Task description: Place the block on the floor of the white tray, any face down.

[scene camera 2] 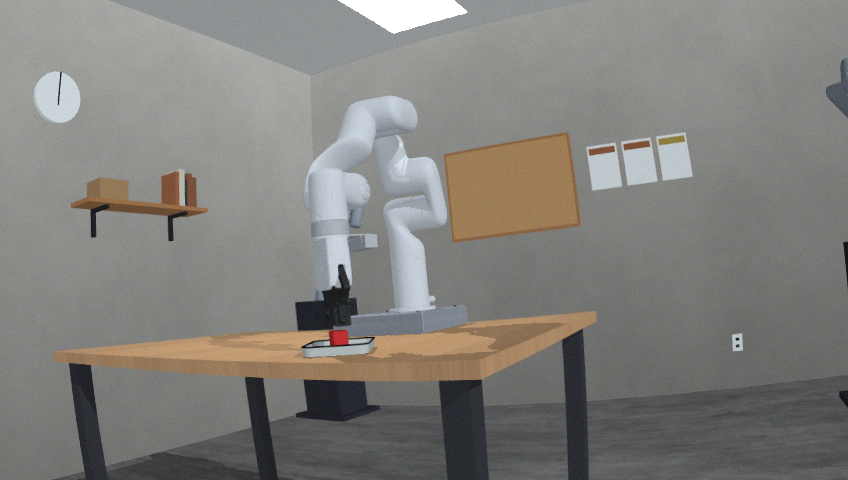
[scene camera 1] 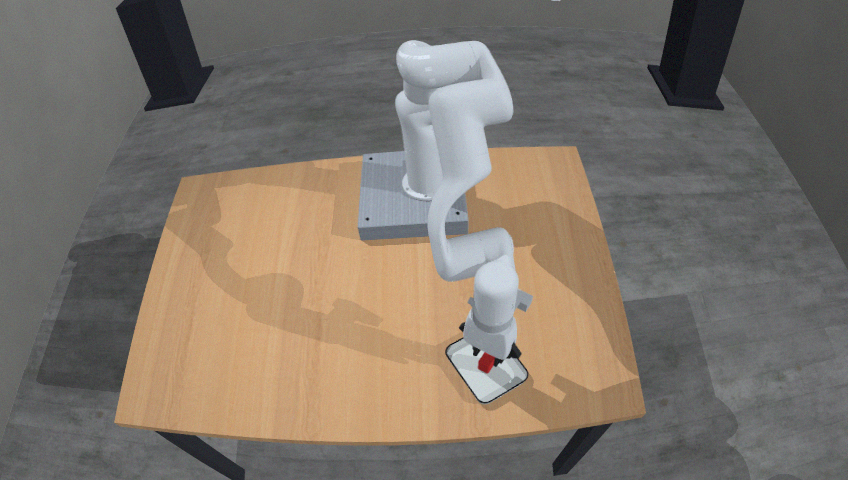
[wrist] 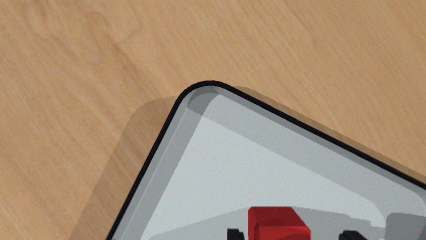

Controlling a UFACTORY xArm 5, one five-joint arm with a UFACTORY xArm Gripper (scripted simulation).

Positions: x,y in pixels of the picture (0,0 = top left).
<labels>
A white tray shows in scene camera 2, in scene camera 1 and in the wrist view (pixel 220 151). The same spot on the white tray: (scene camera 2: pixel 316 348) is (scene camera 1: pixel 496 398).
</labels>
